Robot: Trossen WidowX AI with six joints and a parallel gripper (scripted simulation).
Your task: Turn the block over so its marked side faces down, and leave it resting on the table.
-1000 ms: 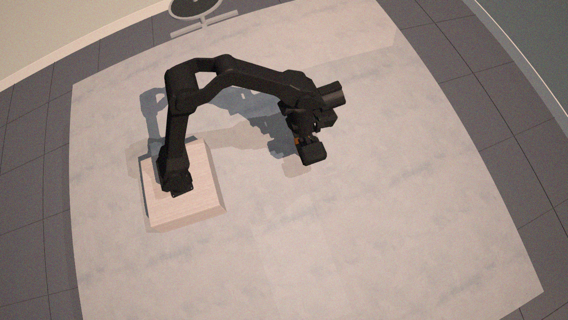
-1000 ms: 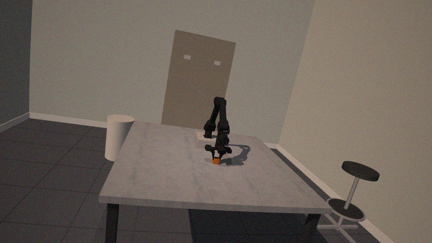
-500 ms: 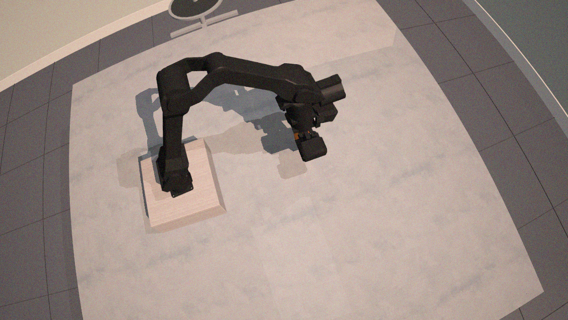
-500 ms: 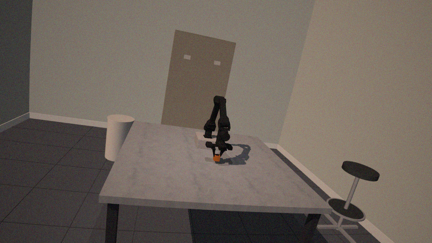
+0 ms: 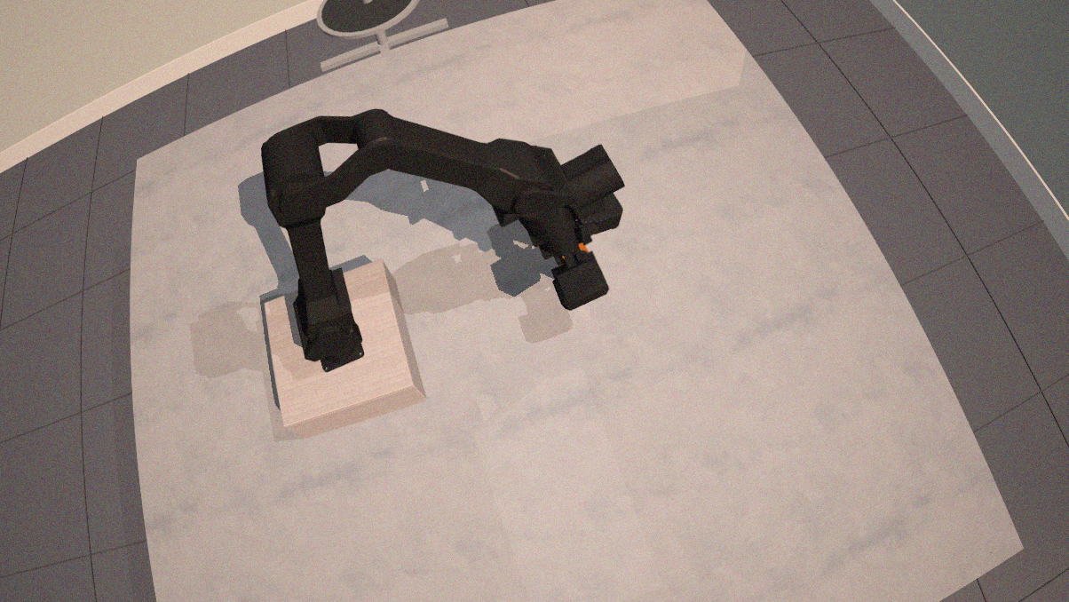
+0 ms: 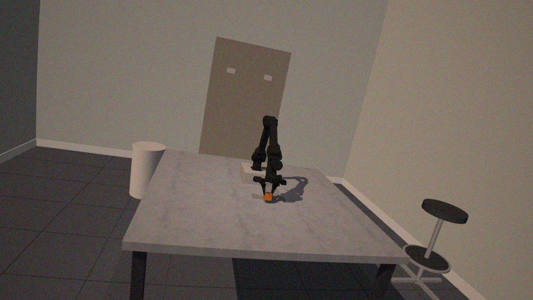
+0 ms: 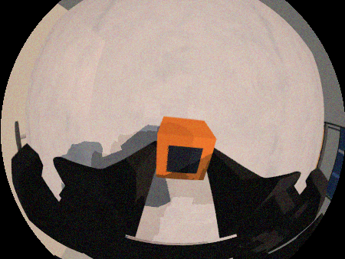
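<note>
Now: the orange block 10 mm above my gripper tip.
</note>
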